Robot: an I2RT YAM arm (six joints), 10 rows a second.
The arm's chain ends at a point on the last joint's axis. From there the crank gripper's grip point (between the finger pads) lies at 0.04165 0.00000 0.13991 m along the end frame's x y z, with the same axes.
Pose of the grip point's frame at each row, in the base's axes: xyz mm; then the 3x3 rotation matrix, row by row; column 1 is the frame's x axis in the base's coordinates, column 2 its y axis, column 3 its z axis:
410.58 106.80 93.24; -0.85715 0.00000 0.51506; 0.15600 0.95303 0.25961; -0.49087 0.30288 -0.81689
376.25 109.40 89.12; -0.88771 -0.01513 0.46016; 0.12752 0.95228 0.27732; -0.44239 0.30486 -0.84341
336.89 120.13 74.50; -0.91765 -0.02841 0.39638; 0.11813 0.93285 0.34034; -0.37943 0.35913 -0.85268
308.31 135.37 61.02; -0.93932 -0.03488 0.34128; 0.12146 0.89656 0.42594; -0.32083 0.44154 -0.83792
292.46 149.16 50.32; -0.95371 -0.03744 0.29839; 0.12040 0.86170 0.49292; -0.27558 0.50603 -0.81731
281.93 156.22 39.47; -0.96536 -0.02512 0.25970; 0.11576 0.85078 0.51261; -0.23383 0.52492 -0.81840
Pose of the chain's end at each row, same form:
374.22 63.98 227.98; -0.85715 0.00000 0.51506; 0.15600 0.95303 0.25961; -0.49087 0.30288 -0.81689
348.84 65.29 225.55; -0.88771 -0.01513 0.46016; 0.12752 0.95228 0.27732; -0.44239 0.30486 -0.84341
319.65 67.59 209.60; -0.91765 -0.02841 0.39638; 0.11813 0.93285 0.34034; -0.37943 0.35913 -0.85268
299.68 70.72 191.62; -0.93932 -0.03488 0.34128; 0.12146 0.89656 0.42594; -0.32083 0.44154 -0.83792
290.43 75.18 176.15; -0.95371 -0.03744 0.29839; 0.12040 0.86170 0.49292; -0.27558 0.50603 -0.81731
285.80 79.68 163.71; -0.96536 -0.02512 0.25970; 0.11576 0.85078 0.51261; -0.23383 0.52492 -0.81840

